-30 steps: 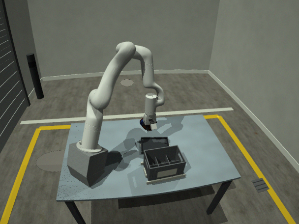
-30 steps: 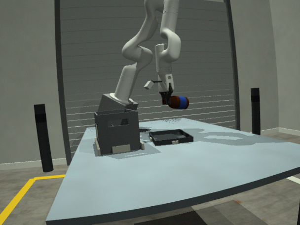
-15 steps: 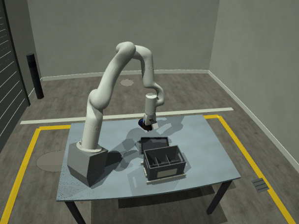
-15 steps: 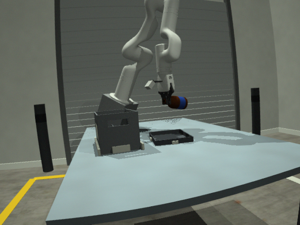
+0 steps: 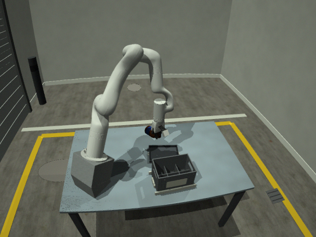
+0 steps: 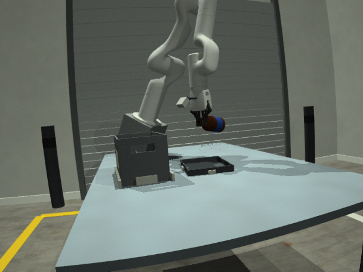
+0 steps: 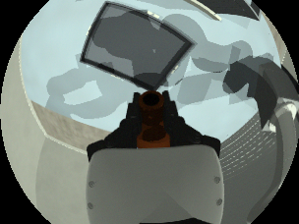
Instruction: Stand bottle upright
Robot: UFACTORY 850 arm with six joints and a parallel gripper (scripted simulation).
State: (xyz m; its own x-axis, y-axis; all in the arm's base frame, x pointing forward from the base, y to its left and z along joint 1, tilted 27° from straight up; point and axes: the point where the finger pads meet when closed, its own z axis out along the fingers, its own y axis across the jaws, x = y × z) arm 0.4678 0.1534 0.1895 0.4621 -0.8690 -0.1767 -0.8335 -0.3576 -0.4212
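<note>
Now: the bottle 5 cm to the left of my hand, 3 cm behind it and 1 cm below it. Round my hand: crate (30 cm to the right, 12 cm below, 7 cm ahead); tray (19 cm below, 6 cm ahead, 2 cm to the right).
</note>
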